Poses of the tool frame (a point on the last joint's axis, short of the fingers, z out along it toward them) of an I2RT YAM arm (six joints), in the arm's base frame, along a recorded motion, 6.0 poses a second.
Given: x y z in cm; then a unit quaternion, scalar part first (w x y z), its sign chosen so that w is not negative.
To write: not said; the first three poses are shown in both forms.
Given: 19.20, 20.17, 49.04, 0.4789, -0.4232, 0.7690, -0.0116
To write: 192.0, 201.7, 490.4, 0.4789, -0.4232, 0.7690, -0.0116
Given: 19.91, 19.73, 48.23, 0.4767, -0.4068, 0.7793, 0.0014
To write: 199.1, 197.3, 482.3, 0.4767, -0.4068, 0.7793, 0.0014
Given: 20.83, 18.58, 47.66, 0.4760, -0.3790, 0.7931, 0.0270
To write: 208.3, 185.8, 476.6, 0.4760, -0.3790, 0.7931, 0.0270
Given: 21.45, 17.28, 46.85, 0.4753, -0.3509, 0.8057, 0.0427
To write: 214.5, 172.8, 468.5, 0.4753, -0.3509, 0.8057, 0.0427
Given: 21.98, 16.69, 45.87, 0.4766, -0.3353, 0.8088, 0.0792
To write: 219.8, 166.9, 458.7, 0.4766, -0.3353, 0.8088, 0.0792
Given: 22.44, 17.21, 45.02, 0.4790, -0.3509, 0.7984, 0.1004
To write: 224.4, 172.1, 450.2, 0.4790, -0.3509, 0.7984, 0.1004
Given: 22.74, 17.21, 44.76, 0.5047, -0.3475, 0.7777, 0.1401
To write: 227.4, 172.1, 447.6, 0.5047, -0.3475, 0.7777, 0.1401
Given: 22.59, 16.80, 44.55, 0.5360, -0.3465, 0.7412, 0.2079
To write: 225.9, 168.0, 445.5, 0.5360, -0.3465, 0.7412, 0.2079
